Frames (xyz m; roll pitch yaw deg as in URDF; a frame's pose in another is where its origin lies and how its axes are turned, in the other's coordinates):
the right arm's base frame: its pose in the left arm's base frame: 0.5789 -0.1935 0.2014 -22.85 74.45 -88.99
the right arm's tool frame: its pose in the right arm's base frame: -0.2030 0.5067 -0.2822 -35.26 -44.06 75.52
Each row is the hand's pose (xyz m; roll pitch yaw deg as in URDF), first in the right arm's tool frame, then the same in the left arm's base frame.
Working: the right arm's tool frame: its pose in the left arm's base frame: 0.9275 0.3072 0.2745 30.14 4.23 -22.97

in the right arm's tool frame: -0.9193 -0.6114 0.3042 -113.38 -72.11 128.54
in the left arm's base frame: -0.1855 0.0388 0.2985 125.83 -72.78 -137.15
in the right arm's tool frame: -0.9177 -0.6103 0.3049 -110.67 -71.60 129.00
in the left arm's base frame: -0.1838 0.0387 0.2995 130.64 -72.91 -138.90
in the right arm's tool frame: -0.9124 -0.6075 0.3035 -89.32 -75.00 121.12
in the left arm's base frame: -0.1777 0.0395 0.2993 131.36 -72.53 -125.20
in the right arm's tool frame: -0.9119 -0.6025 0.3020 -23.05 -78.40 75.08
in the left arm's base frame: -0.1751 0.0439 0.3005 121.58 -69.77 -92.43
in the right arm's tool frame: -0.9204 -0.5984 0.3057 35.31 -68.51 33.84
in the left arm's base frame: -0.1819 0.0486 0.3064 111.37 -61.91 -61.11
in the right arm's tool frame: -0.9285 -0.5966 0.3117 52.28 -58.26 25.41
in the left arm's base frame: -0.1895 0.0503 0.3130 108.18 -54.24 -46.34
